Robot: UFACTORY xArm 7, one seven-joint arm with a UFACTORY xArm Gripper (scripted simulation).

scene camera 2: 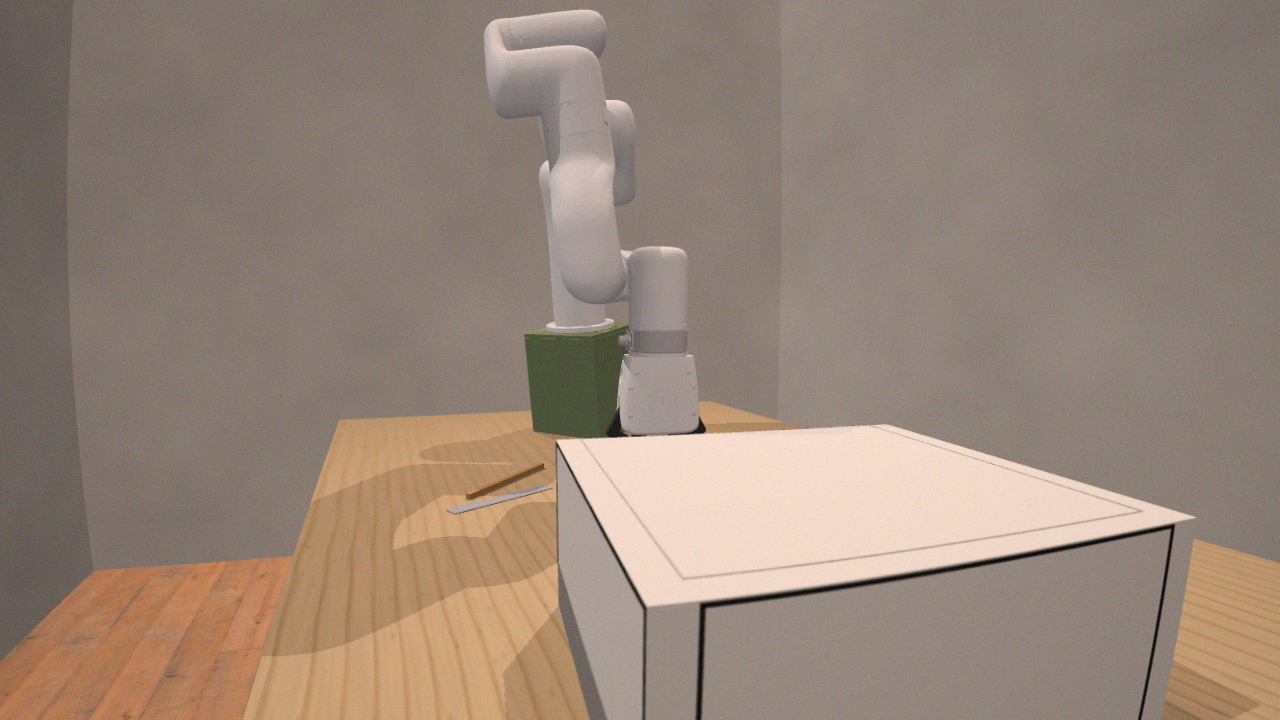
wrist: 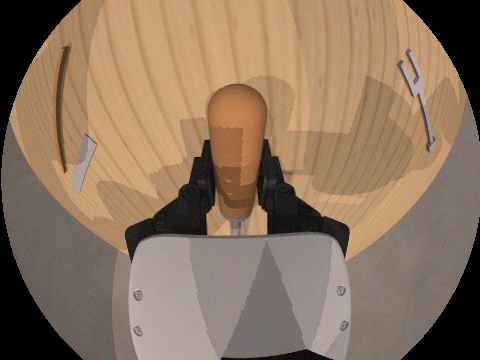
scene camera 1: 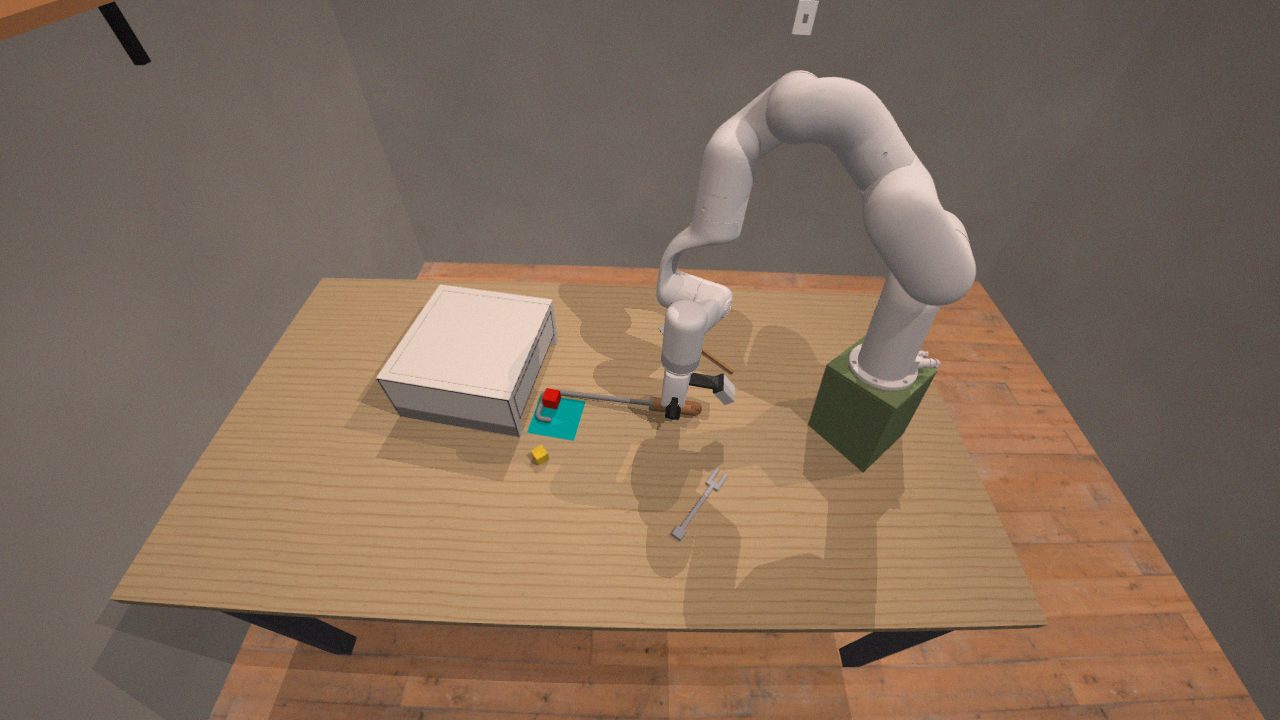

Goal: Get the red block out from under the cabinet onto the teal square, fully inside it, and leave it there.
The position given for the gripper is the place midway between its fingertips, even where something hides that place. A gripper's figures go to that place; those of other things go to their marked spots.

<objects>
The gripper (wrist: 236,153): 0.13 m from the lens. A grey fork (wrist: 415,86): 0.19 m from the lens. A hook tool (wrist: 237,113) is 0.08 m from the lens. The marked spots on the hook tool and the grey fork are 0.17 m apart.
</objects>
